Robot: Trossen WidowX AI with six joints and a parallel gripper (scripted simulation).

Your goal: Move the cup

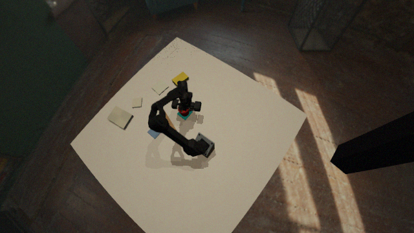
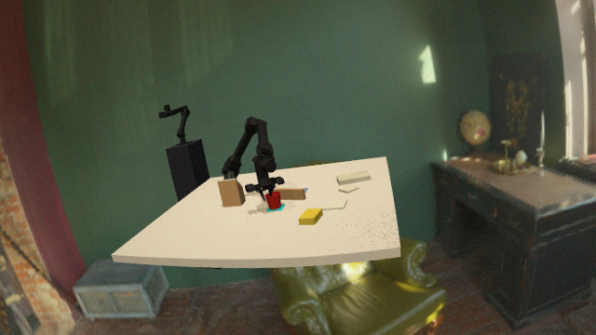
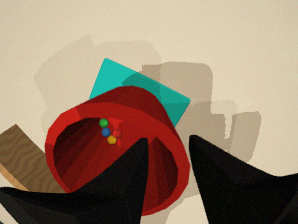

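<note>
The red cup lies 3 cm ahead of my gripper tip, 1 cm to the left of it and 1 cm below it. From my gripper tip the other things lie so: yellow marble (3 cm ahead, 4 cm to the left, 3 cm below); then wooden bar (6 cm ahead, 14 cm to the left, 3 cm below); then teal pad (3 cm ahead, 2 cm to the left, 5 cm below).
</note>
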